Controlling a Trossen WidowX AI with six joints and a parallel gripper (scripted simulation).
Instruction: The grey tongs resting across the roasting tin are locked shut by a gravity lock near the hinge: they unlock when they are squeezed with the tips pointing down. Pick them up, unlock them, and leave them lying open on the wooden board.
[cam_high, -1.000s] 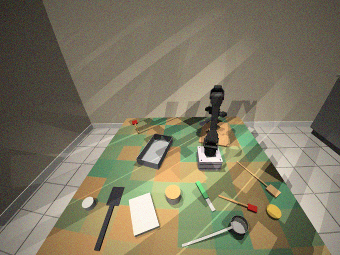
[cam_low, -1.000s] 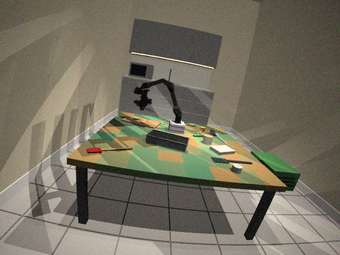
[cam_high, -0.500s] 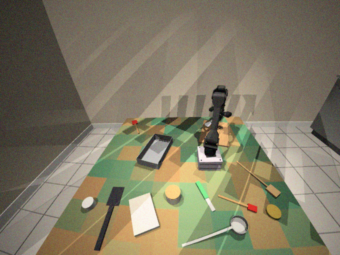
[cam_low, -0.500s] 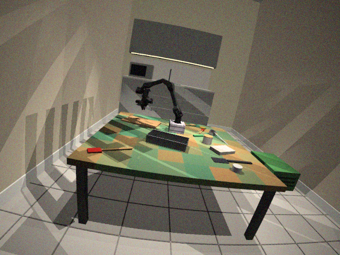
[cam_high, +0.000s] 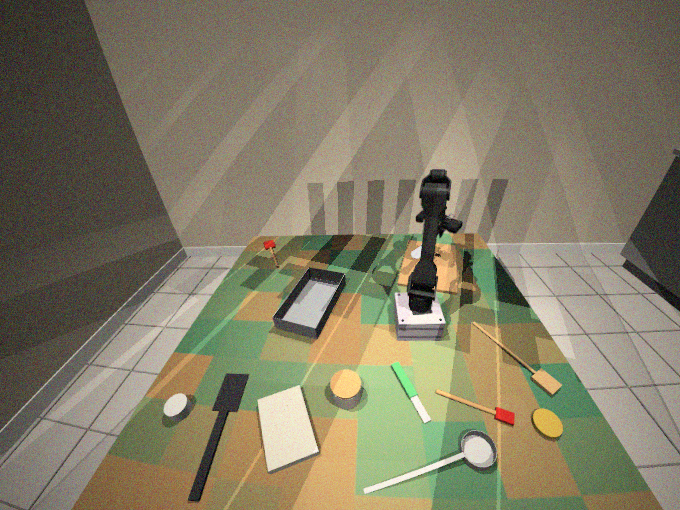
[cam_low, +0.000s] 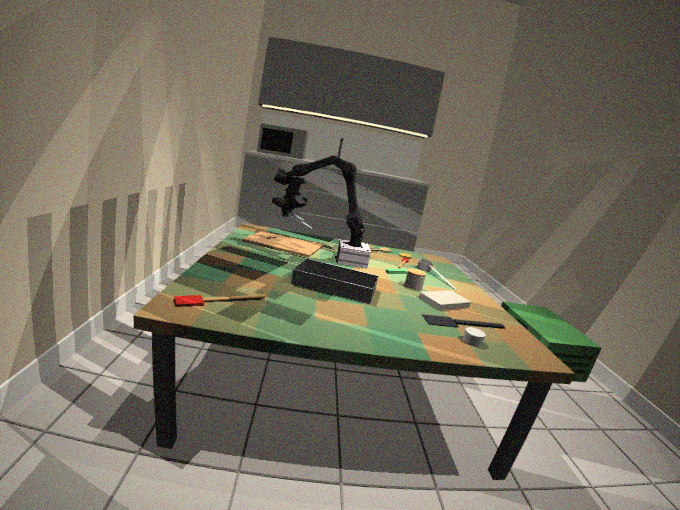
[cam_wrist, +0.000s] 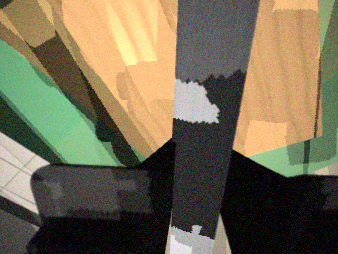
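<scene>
Right now the wooden board is 2 cm ahead of my gripper tip, 1 cm to the left of it and 13 cm below it. Also, from my gripper tip: grey roasting tin 55 cm ahead, 22 cm to the left, 11 cm below; green-handled tool 25 cm ahead, 60 cm to the left, 13 cm below; red spatula 80 cm ahead, 19 cm to the right, 14 cm below.
</scene>
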